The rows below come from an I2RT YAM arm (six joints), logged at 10 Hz.
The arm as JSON. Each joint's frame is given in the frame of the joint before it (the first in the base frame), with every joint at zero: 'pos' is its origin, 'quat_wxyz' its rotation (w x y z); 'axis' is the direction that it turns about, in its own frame. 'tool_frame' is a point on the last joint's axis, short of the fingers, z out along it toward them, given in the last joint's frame.
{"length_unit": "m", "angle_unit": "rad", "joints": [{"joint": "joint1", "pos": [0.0, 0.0, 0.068], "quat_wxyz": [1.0, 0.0, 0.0, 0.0], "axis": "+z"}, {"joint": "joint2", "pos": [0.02, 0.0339, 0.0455], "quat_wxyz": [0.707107, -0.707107, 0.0, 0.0], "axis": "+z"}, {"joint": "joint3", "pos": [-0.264, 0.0, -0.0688], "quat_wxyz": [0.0, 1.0, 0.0, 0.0], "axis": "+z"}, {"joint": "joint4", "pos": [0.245, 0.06, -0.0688], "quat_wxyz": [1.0, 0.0, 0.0, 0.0], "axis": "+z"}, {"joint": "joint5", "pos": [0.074, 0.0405, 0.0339], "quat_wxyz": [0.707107, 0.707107, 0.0, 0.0], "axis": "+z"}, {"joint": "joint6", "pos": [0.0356, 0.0, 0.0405], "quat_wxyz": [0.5, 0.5, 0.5, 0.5], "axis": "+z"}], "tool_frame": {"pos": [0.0, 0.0, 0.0], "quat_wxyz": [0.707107, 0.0, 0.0, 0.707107]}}
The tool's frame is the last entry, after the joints.
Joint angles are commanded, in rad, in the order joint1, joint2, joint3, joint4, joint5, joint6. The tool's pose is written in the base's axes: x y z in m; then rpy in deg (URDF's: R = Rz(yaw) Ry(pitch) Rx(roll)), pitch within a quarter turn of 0, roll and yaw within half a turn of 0. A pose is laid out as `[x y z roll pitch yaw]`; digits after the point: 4 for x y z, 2 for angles.
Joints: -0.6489, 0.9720, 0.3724, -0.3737, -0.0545, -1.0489
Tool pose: [0.1358 -0.1006 0.1523 -150.60 18.63 -151.19]
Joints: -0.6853, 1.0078, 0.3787, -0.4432, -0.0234, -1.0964
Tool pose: [0.1282 -0.1037 0.1449 -154.65 13.69 -153.01]
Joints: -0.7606, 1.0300, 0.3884, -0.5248, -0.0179, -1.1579
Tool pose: [0.1159 -0.1094 0.1405 -158.95 9.96 -155.17]
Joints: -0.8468, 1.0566, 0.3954, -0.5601, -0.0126, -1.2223
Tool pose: [0.1049 -0.1180 0.1373 -161.31 7.36 -157.15]
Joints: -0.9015, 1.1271, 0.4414, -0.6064, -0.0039, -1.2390
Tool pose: [0.1021 -0.1289 0.1379 -164.93 5.35 -159.92]
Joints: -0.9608, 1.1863, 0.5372, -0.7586, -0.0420, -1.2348
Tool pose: [0.0987 -0.1387 0.1498 -171.94 5.32 -163.73]
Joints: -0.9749, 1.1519, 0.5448, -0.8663, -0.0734, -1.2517
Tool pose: [0.0912 -0.1299 0.1552 -176.00 5.73 -163.74]
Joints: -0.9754, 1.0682, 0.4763, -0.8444, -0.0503, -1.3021
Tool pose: [0.0824 -0.1185 0.1494 -173.31 4.80 -160.81]
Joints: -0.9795, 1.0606, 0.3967, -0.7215, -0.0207, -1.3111
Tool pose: [0.0793 -0.1168 0.1325 -170.02 3.84 -160.55]
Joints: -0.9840, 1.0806, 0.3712, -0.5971, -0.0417, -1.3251
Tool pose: [0.0839 -0.1235 0.1266 -165.82 5.89 -159.41]
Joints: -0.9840, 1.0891, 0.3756, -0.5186, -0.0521, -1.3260
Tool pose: [0.0894 -0.1310 0.1291 -161.76 7.36 -158.71]
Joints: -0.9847, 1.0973, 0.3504, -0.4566, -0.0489, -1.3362
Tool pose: [0.0897 -0.1319 0.1238 -160.03 7.34 -158.05]
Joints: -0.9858, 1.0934, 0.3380, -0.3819, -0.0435, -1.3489
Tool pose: [0.0920 -0.1361 0.1243 -156.14 7.52 -157.05]
